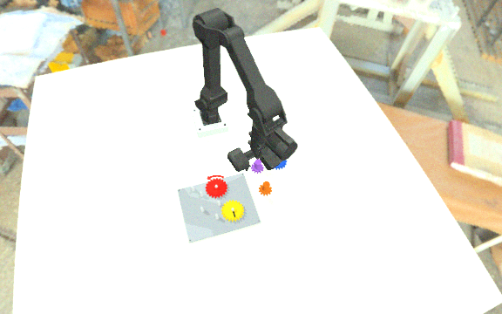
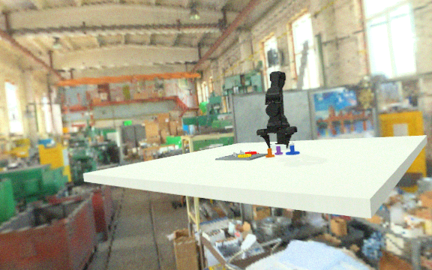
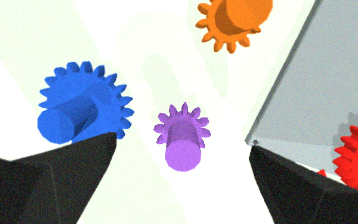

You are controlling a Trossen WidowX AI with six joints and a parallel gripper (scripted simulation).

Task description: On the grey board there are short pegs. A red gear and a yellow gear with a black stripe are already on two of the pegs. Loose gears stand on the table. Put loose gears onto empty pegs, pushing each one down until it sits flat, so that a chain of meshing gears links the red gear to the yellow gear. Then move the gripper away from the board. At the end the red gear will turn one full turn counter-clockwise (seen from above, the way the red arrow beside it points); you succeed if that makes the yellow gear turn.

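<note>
Now: the red gear 3 cm ahead of my gripper tip, 14 cm to the right of it and 1 cm below it. Round my gripper tip: orange gear: 8 cm ahead, 1 cm below; then blue gear: 1 cm behind, 7 cm to the left, 1 cm below; then purple gear: 1 cm below.
</note>
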